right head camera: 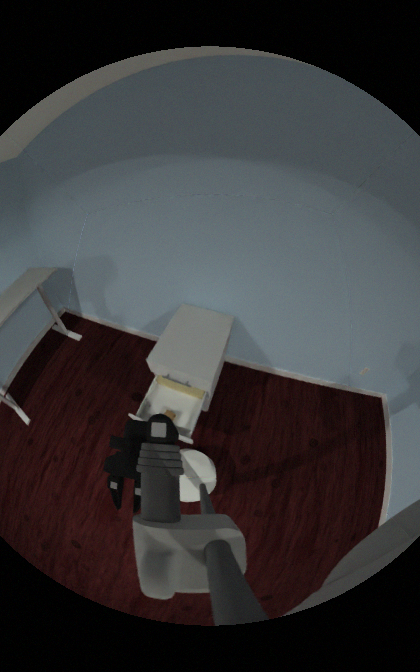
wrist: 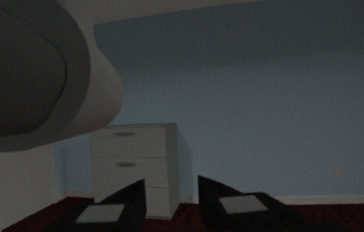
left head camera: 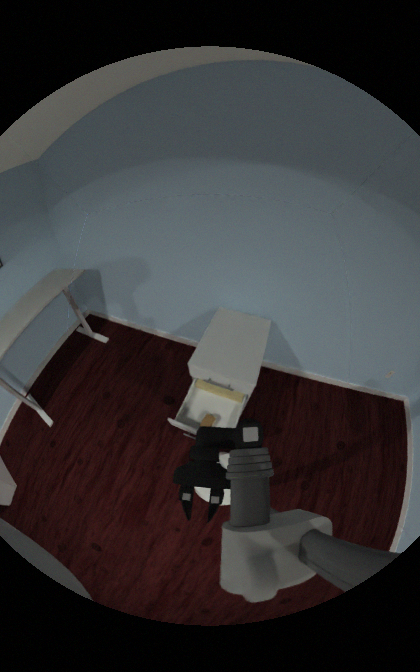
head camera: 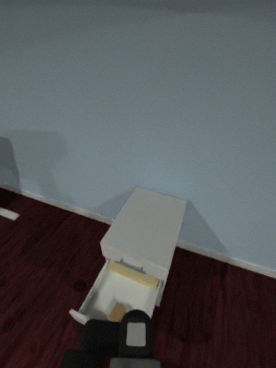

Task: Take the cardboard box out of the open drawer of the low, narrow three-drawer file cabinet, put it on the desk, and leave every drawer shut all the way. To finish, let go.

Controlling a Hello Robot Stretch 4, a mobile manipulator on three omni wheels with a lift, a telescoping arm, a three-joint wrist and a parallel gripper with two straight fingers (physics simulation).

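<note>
The low, narrow file cabinet [head camera: 145, 225] [left head camera: 232, 345] [right head camera: 192, 335] stands against the blue wall. The drawer [head camera: 107, 290] [left head camera: 215, 406] [right head camera: 177, 403] below its top one is pulled out. The small brown cardboard box [head camera: 117, 312] [left head camera: 207, 420] [right head camera: 169, 414] lies inside, towards the front, partly hidden by my wrist. My gripper [left head camera: 199, 517] [right head camera: 127, 507] [wrist: 172, 193] is open and empty, in front of the cabinet, its fingers pointing away from it. The desk [left head camera: 37, 302] [right head camera: 22, 289] stands at the left. The cabinet's bottom drawer is hidden.
A pale yellow block [head camera: 134, 275] [left head camera: 220, 391] [right head camera: 181, 387] lies across the back of the open drawer. Another white cabinet [wrist: 145, 145], with its drawers shut, stands by a wall in the wrist view. My white base [left head camera: 212, 495] [right head camera: 197, 472] shows below my wrist.
</note>
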